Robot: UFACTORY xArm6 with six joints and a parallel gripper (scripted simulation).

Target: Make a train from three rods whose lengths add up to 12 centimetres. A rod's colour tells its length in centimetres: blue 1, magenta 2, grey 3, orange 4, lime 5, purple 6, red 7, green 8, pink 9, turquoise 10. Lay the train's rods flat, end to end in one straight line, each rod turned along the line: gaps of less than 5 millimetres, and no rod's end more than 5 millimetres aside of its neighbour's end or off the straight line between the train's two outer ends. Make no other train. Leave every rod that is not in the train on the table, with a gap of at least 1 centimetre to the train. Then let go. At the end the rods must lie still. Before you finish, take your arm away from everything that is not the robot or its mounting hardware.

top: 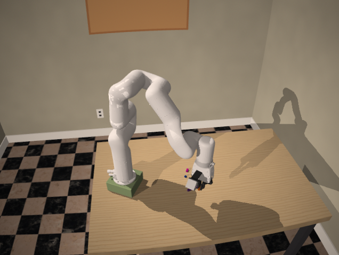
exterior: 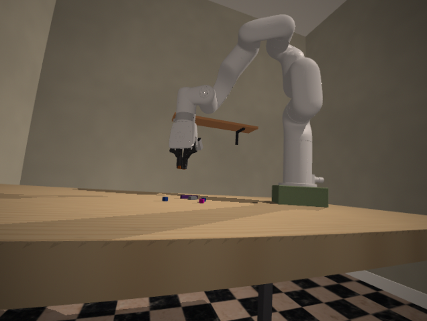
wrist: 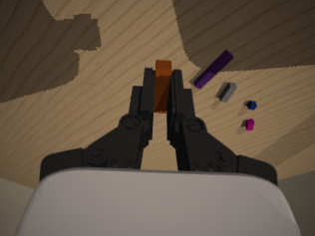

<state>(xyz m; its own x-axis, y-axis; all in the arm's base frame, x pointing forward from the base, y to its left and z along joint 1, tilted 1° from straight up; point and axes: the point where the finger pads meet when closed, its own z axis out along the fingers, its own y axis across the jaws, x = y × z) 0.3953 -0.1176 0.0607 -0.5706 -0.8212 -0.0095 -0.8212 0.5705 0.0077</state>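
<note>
My gripper is now 220 mm to the right of the magenta rod, 120 mm above it and 50 mm past it. Round my hand: grey rod (130 mm to the left, 120 mm below, 30 mm behind); orange rod (20 mm below); purple rod (120 mm below, 80 mm to the left, 30 mm behind).
</note>
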